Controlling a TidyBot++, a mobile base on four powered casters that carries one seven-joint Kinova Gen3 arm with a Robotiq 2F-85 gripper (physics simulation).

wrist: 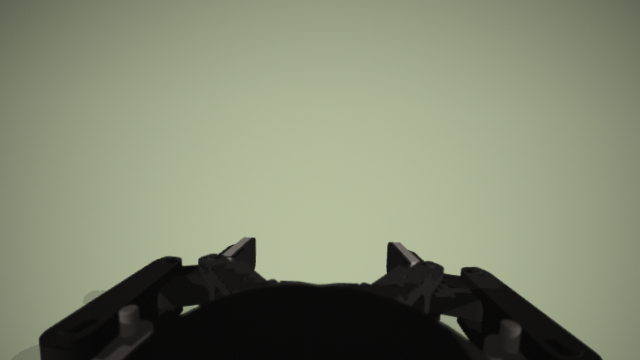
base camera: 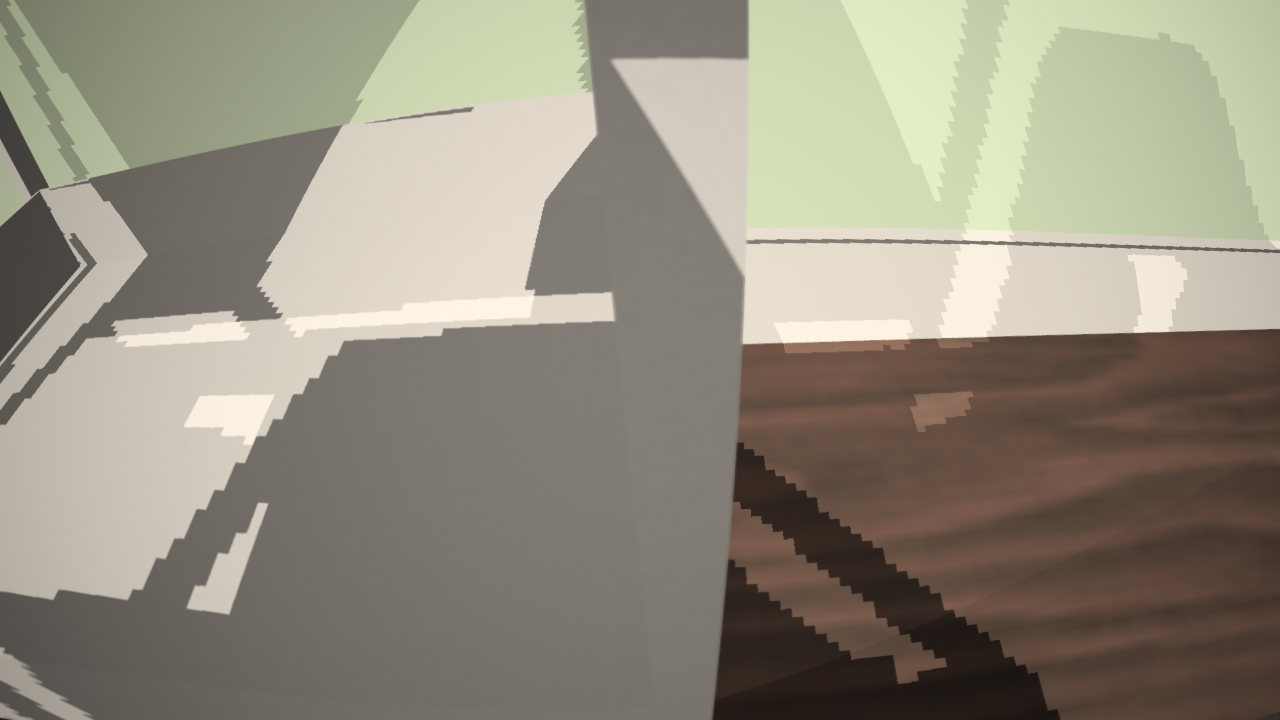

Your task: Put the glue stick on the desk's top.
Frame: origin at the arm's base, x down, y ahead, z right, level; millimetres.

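Seen in the pictures: gripper, fingertip midpoint: (wrist: pixel 321 254).
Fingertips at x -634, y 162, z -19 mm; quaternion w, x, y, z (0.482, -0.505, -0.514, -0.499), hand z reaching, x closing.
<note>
A point is followed by its place in that frame.
My gripper (wrist: pixel 321 254) @(x -634, y 162, z -19 mm) is open in the wrist view, with its two fingertips wide apart low in the picture. A plain green wall shows between and beyond the fingers, with nothing held between them. The glue stick does not show in either view. The desk and its top do not show in either view.
Very close in the base camera view, a light grey upright post (base camera: pixel 684 402) @(x 93, y 152, z -1 mm), seemingly part of a white cart, stands beside pale panels (base camera: pixel 465 501) @(x 264, y 271, z -78 mm). To its right are brown wood floor (base camera: pixel 1074 501) @(x 396, y 334, z 260 mm), white baseboard (base camera: pixel 859 286) @(x 347, y 498, z 138 mm) and green wall (base camera: pixel 1136 134) @(x 223, y 506, z 342 mm) (wrist: pixel 320 125) @(x -784, y 516, z -48 mm). Shadows cross them.
</note>
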